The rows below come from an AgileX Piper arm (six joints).
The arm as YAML. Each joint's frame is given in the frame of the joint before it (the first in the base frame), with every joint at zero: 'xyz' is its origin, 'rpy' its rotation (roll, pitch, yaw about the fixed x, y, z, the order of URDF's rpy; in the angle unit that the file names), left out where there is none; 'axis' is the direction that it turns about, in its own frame. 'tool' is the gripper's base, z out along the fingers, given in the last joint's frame.
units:
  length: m
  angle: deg
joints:
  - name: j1
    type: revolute
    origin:
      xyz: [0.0, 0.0, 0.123]
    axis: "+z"
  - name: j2
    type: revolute
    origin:
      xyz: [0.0, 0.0, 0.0]
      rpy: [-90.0, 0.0, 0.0]
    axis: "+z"
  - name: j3
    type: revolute
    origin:
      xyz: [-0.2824, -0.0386, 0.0]
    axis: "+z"
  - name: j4
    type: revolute
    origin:
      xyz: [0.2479, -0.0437, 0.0]
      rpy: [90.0, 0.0, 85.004]
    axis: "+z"
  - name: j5
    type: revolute
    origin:
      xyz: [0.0, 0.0, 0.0]
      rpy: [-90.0, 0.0, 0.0]
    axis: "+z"
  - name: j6
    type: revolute
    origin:
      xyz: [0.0, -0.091, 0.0]
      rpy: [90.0, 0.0, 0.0]
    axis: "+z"
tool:
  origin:
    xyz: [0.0, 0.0, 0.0]
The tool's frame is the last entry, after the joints.
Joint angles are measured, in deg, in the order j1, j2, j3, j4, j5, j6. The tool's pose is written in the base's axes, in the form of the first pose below.
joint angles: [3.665 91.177 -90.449 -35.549 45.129 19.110]
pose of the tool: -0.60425 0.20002 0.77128; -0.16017 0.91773 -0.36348; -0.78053 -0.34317 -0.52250; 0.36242 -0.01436 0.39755
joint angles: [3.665 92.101 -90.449 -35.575 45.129 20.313]
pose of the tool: -0.61250 0.20740 0.76278; -0.14201 0.92040 -0.36428; -0.77761 -0.33144 -0.53429; 0.36679 -0.01410 0.39171
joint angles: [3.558 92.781 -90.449 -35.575 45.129 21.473]
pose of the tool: -0.61765 0.21772 0.75572; -0.12278 0.92244 -0.36610; -0.77681 -0.31891 -0.54301; 0.36992 -0.01459 0.38736
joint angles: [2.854 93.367 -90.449 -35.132 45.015 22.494]
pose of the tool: -0.62179 0.23596 0.74679; -0.09404 0.92414 -0.37030; -0.77752 -0.30048 -0.55243; 0.37250 -0.01851 0.38340
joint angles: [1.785 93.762 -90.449 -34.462 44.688 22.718]
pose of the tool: -0.62416 0.25149 0.73971; -0.07214 0.92418 -0.37508; -0.77796 -0.28748 -0.55870; 0.37422 -0.02457 0.38072
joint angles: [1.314 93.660 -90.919 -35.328 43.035 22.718]
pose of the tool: -0.59671 0.25421 0.76113; -0.08850 0.92186 -0.37727; -0.79756 -0.29249 -0.52758; 0.37544 -0.02731 0.38614
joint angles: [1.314 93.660 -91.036 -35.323 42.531 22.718]
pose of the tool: -0.58887 0.25220 0.76787; -0.09144 0.92318 -0.37334; -0.80304 -0.29006 -0.52057; 0.37598 -0.02695 0.38729
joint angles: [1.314 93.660 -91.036 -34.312 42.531 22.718]
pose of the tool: -0.58914 0.25141 0.76793; -0.07771 0.92833 -0.36354; -0.80429 -0.27385 -0.52738; 0.37599 -0.02606 0.38667
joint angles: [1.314 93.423 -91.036 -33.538 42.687 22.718]
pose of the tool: -0.58794 0.25269 0.76842; -0.06621 0.93173 -0.35706; -0.80619 -0.26080 -0.53107; 0.37474 -0.02550 0.38760
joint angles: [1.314 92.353 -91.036 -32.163 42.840 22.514]
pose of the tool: -0.57598 0.25469 0.77678; -0.04966 0.93757 -0.34424; -0.81596 -0.23685 -0.52737; 0.36961 -0.02447 0.39358
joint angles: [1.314 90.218 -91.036 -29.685 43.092 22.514]
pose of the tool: -0.54910 0.26033 0.79418; -0.01402 0.94725 -0.32020; -0.83564 -0.18696 -0.51649; 0.35912 -0.02256 0.40549
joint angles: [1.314 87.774 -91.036 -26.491 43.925 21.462]
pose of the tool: -0.52982 0.25507 0.80884; 0.01633 0.95659 -0.29097; -0.84795 -0.14095 -0.51099; 0.34615 -0.02023 0.41792
